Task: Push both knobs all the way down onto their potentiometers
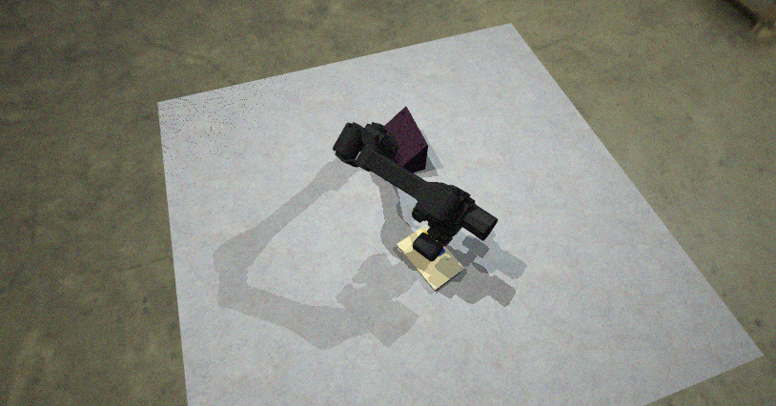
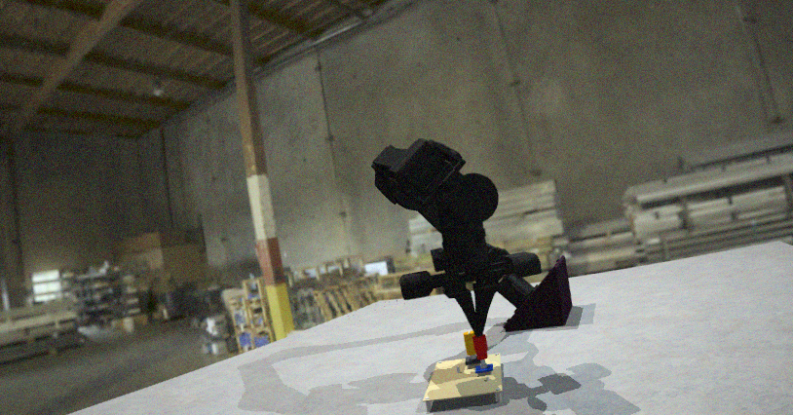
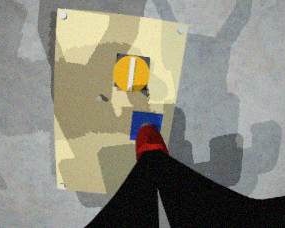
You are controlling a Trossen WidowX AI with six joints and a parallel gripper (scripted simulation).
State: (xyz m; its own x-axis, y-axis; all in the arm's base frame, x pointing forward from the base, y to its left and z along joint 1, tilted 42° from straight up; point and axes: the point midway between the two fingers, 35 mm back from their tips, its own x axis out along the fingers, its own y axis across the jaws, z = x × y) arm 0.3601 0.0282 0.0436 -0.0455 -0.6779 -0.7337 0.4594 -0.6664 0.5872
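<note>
My gripper tip is 2 cm above the red knob. Round my gripper tip: yellow knob: 4 cm behind, 3 cm to the right, 2 cm below.
</note>
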